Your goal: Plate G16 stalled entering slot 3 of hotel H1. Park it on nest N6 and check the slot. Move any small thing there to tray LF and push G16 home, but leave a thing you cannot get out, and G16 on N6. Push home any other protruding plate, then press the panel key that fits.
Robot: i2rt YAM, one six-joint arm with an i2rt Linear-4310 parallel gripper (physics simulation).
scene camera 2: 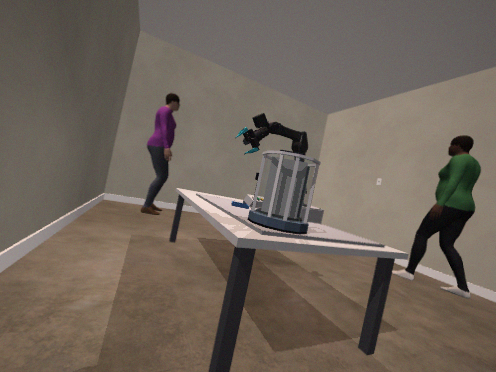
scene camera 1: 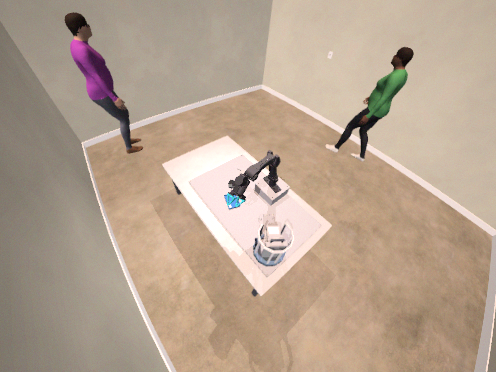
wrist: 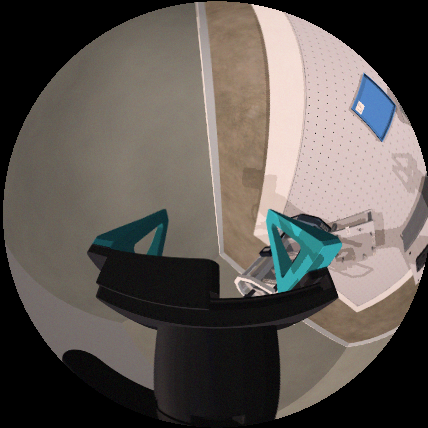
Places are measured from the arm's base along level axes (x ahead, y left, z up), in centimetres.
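Pixels of known places: gripper, fingertip midpoint: (scene camera 2: 240, 145) (scene camera 1: 231, 206) (wrist: 216, 214); arm's base, link origin: (scene camera 1: 272, 184).
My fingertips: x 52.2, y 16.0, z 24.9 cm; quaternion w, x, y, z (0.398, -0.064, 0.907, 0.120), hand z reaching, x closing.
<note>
Ahead of a thing's pixels: the offset from my fingertips to its middle. "*": to the spot under its first point.
My gripper (scene camera 1: 233, 201) (scene camera 2: 240, 145) (wrist: 216, 214) is open, with nothing between its teal fingers, high above the table. A round caged plate hotel @(* dx -9.5, dy +41.8, dz -31.0 cm) (scene camera 2: 277, 221) with a dark blue base and a pale top ring stands near the table's end; part of it shows behind the right finger in the wrist view. Its slots, plate G16 and any small thing in them cannot be made out. A grey fixture plate @(dx -25.7, dy +12.8, dz -30.4 cm) (wrist: 357, 235) lies beside it; its label is unreadable. A blue tray @(dx -13.9, dy -23.5, dz -33.3 cm) (scene camera 2: 240, 204) (wrist: 375, 107) with a small white label lies flat. The key panel @(dx -31.0, dy -38.5, dz -30.0 cm) (scene camera 2: 250, 199) shows partly behind the hotel.
The arm's grey base box (scene camera 1: 270, 194) (scene camera 2: 315, 215) stands on the perforated board on the white table (scene camera 1: 200, 159) (scene camera 2: 320, 248). A person in purple (scene camera 1: 95, 70) (scene camera 2: 162, 130) and a person in green (scene camera 1: 388, 92) (scene camera 2: 459, 180) stand away from the table.
</note>
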